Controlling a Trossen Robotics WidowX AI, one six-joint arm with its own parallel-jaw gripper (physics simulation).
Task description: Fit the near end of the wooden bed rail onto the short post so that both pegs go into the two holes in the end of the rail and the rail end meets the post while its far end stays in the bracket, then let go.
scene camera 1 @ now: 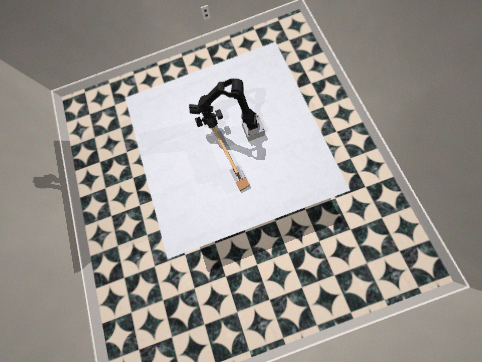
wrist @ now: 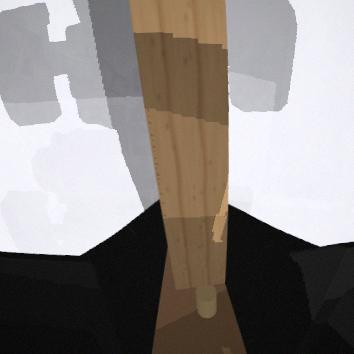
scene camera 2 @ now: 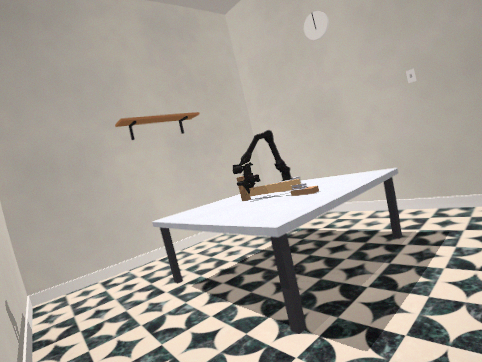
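Seen in the pictures: gripper, fingertip midpoint: (wrist: 187, 206) (scene camera 2: 250, 193); arm's base at its link origin: (scene camera 1: 252, 125) (scene camera 2: 287, 179).
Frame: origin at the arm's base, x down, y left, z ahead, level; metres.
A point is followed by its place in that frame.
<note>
The wooden rail (scene camera 1: 227, 153) @[x -0.013, y 0.141, z 0.229 m] (scene camera 2: 272, 188) @[x 0.018, y 0.079, z 0.250 m] (wrist: 185, 150) @[x -0.007, y -0.095, z 0.263 m] runs from my gripper to the grey bracket (scene camera 2: 299, 186) @[x 0.028, y 0.291, z 0.222 m] on a wooden block (scene camera 1: 243, 185) @[x 0.044, y 0.374, z 0.200 m] (scene camera 2: 305, 191) @[x 0.060, y 0.346, z 0.242 m], where its far end sits; the detail there is small. My gripper (scene camera 1: 213, 126) @[x 0.033, y -0.136, z 0.270 m] (scene camera 2: 247, 187) @[x 0.033, y -0.136, z 0.270 m] (wrist: 187, 206) @[x 0.033, y -0.136, z 0.270 m] is shut on the rail near its near end, a black finger on each side. The short brown post (scene camera 2: 245, 195) @[x 0.040, y -0.165, z 0.297 m] (wrist: 192, 337) @[x -0.015, y -0.164, z 0.268 m] stands at that end. In the wrist view a pale peg (wrist: 206, 302) @[x -0.008, y -0.152, z 0.273 m] shows on the post, its tip at the rail's end edge, with a gap between rail end and post. The second peg and the holes are hidden.
The white table (scene camera 1: 195, 205) @[x 0.080, y 0.387, z 0.561 m] (scene camera 2: 225, 217) @[x 0.080, y 0.150, z 0.718 m] carries all of this. The arm's base (scene camera 1: 254, 129) @[x -0.001, y 0.038, z -0.003 m] stands beside the rail, and the arm arches over from it. A wall shelf (scene camera 2: 157, 119) hangs on the wall well away from the table.
</note>
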